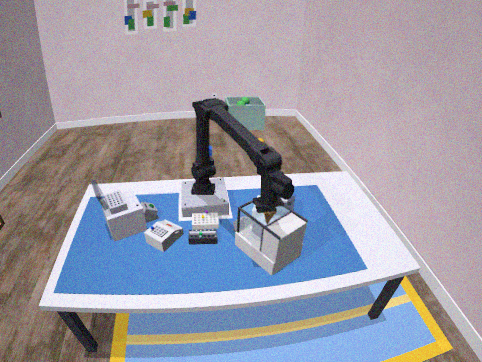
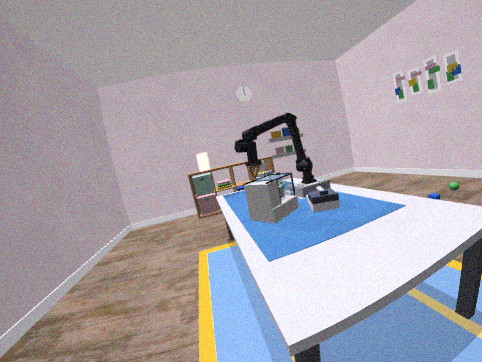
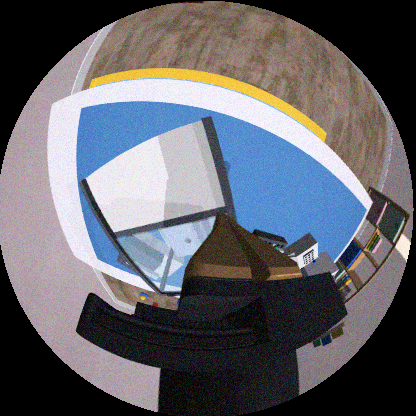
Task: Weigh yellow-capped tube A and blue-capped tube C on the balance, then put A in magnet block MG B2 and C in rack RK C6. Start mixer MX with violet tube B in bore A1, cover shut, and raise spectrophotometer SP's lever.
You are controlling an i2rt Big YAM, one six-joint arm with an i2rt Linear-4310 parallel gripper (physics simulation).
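Where they show: gripper, fingertip midpoint: (image 1: pixel 267 223) (image 2: pixel 254 178) (image 3: pixel 218 217); arm's base, link origin: (image 1: pixel 203 190) (image 2: pixel 308 182).
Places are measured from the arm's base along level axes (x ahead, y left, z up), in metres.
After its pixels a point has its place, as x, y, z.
Note:
My gripper (image 1: pixel 268 219) @[0.427, 0.309, 0.156] (image 2: pixel 254 173) @[0.427, 0.309, 0.156] (image 3: pixel 218 217) @[0.427, 0.309, 0.156] is shut and empty, its brown fingertips together, pointing down at the top of the balance (image 1: pixel 290 244) @[0.446, 0.411, 0.065] (image 2: pixel 264 202) @[0.413, 0.447, 0.043] (image 3: pixel 135 192) @[0.405, 0.392, 0.137]. Whether they touch it is unclear. The glass chamber shows no tube that I can make out. A yellow cap (image 1: pixel 203 217) @[0.208, 0.030, -0.015] and a violet cap (image 1: pixel 206 212) @[0.167, 0.039, -0.016] show on the pale rack (image 1: pixel 212 226) @[0.228, 0.074, -0.051]. The dark magnet block (image 1: pixel 202 241) @[0.338, 0.041, -0.049] (image 3: pixel 270 237) @[0.336, 0.054, -0.040] in front has a green spot. A grey-white machine (image 1: pixel 125 224) @[0.337, -0.325, 0.010] at the left has a holed block and a raised cover (image 1: pixel 98 193) @[0.366, -0.409, 0.198]. A blue spot shows on the small white keypad instrument (image 1: pixel 164 241) @[0.398, -0.118, -0.012] (image 3: pixel 308 256) @[0.347, -0.153, -0.002]; whether it is a cap is unclear.
The robot base (image 1: pixel 205 204) @[0.122, 0.029, -0.002] stands behind the rack. A small grey unit (image 1: pixel 150 210) @[0.203, -0.238, -0.002] with a green spot stands beside the left machine. The devices stand on a blue mat (image 1: pixel 150 272) @[0.539, -0.157, -0.067] (image 2: pixel 330 222) @[0.156, 0.617, -0.067] (image 3: pixel 280 175) @[0.503, 0.139, -0.067]. The white table's edge (image 1: pixel 235 295) @[0.613, 0.205, -0.070] runs along the front.

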